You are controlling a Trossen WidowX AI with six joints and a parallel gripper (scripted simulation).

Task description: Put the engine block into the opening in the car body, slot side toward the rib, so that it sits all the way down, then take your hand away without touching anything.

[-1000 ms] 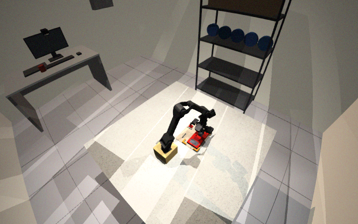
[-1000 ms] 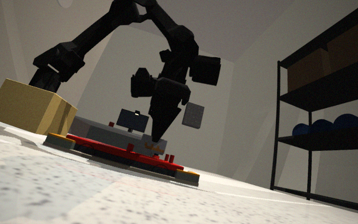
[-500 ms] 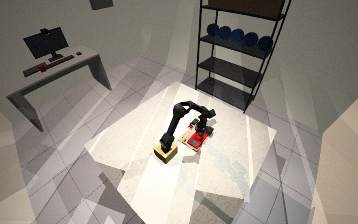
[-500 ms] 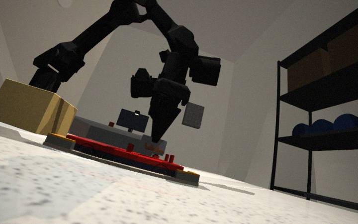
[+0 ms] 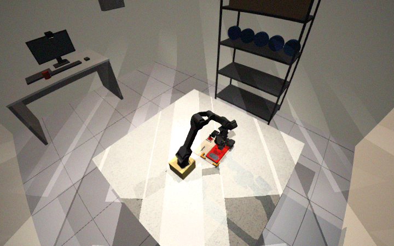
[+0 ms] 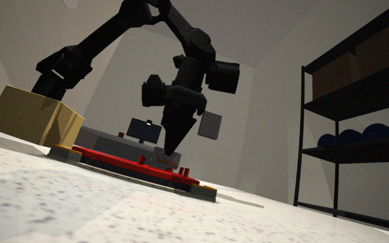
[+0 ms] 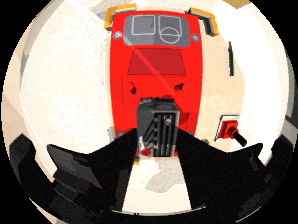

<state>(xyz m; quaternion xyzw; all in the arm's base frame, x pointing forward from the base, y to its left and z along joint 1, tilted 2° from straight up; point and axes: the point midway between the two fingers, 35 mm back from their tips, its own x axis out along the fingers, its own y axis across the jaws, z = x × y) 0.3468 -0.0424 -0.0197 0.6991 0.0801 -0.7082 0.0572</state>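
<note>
Now: gripper tip 10 mm above the engine block.
</note>
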